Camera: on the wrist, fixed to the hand. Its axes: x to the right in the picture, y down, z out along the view.
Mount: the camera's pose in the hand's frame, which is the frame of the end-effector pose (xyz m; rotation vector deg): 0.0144 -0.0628 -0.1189 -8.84 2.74 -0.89
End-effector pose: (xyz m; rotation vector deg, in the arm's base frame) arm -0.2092 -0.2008 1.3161 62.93 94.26 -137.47
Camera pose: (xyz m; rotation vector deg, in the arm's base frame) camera -0.1822 -0.0698 1.3359 64.71 104.54 -127.59
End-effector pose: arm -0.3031 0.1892 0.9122 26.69 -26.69 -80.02
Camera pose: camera -0.2852 0.1719 0.7793 21.60 -17.96 -81.44
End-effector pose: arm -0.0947 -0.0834 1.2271 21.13 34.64 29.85
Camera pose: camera -0.1362 -0.1053 1.1003 11.80 34.88 32.03
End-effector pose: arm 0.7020 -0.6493 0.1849 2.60 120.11 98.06
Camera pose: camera 0.6629 -0.7702 0.1386 -3.35 113.77 107.52
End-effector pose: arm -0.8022 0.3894 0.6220 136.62 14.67 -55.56
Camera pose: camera -0.7450 0.5071 0.6560 130.04 20.33 -49.75
